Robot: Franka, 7 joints.
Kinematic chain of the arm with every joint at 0, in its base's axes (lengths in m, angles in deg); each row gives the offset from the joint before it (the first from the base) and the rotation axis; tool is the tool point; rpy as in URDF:
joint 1: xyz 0 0 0.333 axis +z
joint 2: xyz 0 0 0 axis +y
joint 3: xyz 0 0 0.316 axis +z
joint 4: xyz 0.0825 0 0 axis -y
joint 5: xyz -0.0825 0 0.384 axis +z
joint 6: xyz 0 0 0 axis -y
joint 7: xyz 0.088 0 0 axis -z
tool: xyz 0 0 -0.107 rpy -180 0 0
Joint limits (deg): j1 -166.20..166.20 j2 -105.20..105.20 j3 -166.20..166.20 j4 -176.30..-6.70 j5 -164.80..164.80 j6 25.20..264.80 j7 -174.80..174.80
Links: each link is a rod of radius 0.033 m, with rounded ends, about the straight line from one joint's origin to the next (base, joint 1, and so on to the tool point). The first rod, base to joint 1, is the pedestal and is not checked.
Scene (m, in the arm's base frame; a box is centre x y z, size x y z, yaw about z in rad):
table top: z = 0
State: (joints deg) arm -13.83 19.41 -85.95 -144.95 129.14 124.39 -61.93
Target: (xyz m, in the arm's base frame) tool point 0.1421 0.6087 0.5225
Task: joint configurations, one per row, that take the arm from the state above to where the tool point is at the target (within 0.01 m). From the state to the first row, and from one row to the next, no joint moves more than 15 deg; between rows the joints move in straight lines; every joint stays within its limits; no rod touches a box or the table.
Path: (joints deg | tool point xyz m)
1: 0.73 17.26 -71.97 -139.21 128.84 121.76 -61.93 | 0.1856 -0.4649 0.2753
2: 15.29 15.11 -58.00 -133.47 128.54 119.13 -61.93 | 0.4197 -0.3323 0.2949
3: 29.84 12.96 -44.02 -127.74 128.24 116.50 -61.93 | 0.5612 -0.0884 0.3300
4: 44.40 10.81 -30.05 -122.00 127.94 113.87 -61.93 | 0.5603 0.2037 0.3814
5: 58.96 8.67 -16.07 -116.26 127.64 111.24 -61.93 | 0.4081 0.4616 0.4468
6: 73.52 6.52 -2.09 -110.52 127.34 108.61 -61.93 | 0.1420 0.6087 0.5225

